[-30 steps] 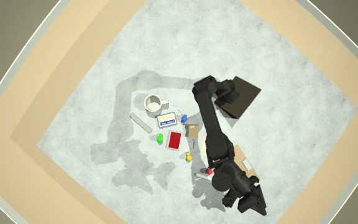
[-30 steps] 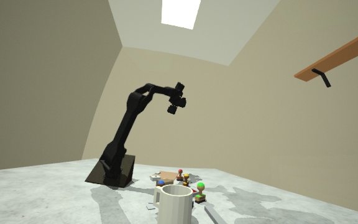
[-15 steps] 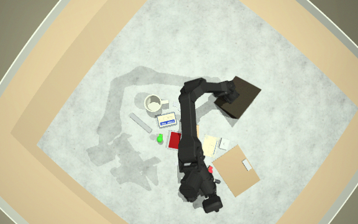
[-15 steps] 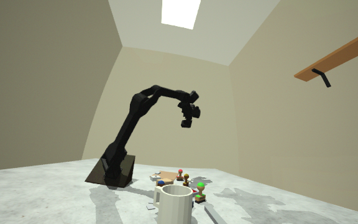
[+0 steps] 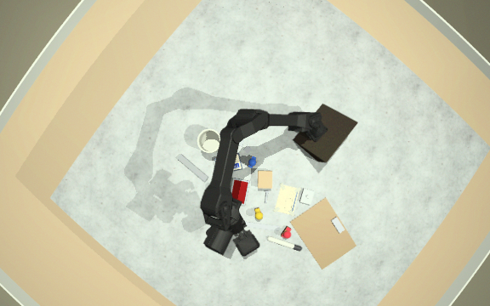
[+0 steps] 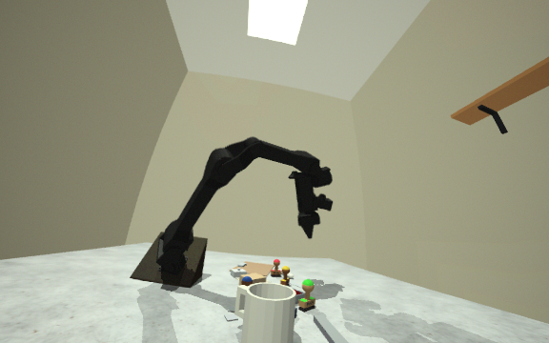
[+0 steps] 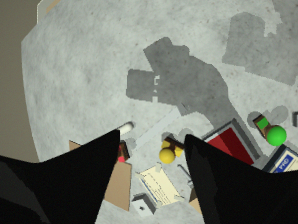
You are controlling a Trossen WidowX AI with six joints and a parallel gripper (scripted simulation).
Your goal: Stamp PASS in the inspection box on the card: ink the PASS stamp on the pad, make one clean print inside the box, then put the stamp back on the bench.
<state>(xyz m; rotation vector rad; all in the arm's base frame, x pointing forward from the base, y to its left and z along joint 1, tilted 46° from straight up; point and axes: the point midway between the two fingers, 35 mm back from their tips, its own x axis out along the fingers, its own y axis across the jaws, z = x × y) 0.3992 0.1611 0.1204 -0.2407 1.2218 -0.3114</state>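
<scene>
Now: gripper tip 30 mm past the green-knobbed stamp, 140 mm to the left of it and 160 mm above it. Also, from my gripper tip: yellow-knobbed stamp (70 mm behind, 30 mm to the left, 160 mm below); red ink pad (80 mm behind, 80 mm to the right, 170 mm below); screw (140 mm behind, 170 mm below).
</scene>
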